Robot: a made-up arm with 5 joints.
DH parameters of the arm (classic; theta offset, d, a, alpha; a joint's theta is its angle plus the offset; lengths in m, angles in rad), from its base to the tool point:
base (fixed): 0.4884 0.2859 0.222 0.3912
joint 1: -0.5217 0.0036 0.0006 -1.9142
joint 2: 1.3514 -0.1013 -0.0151 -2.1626
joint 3: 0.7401 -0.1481 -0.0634 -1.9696
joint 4: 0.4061 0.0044 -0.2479 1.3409
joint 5: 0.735 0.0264 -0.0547 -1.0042
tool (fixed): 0.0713 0.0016 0 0
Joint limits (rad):
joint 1: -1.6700..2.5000
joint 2: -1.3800..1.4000
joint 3: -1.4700..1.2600
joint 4: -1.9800..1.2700
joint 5: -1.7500..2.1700
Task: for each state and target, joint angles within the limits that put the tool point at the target. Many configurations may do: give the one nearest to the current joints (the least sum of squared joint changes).
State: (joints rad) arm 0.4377 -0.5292 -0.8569 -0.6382 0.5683
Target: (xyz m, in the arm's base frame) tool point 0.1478 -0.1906 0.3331
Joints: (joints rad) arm 0.9750 -0.9712 -0.7264 0.1966 0.7388
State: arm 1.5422 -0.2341 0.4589 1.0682 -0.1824
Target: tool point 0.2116 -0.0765 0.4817
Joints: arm 1.3847 0.3757 0.1905 0.6130 -0.3310
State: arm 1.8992 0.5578 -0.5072 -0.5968 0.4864
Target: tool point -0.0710 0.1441 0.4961
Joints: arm 1.9722 0.7333 -0.3187 -0.9054 0.4530
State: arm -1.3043 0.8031 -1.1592 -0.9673 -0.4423
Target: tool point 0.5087 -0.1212 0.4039
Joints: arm -1.0879 0.5516 -0.6841 -0.8668 -0.2876
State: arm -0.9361 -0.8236 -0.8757 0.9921 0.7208
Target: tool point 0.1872 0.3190 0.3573
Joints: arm -1.6592 -0.9620 0.0022 0.3707 0.8975
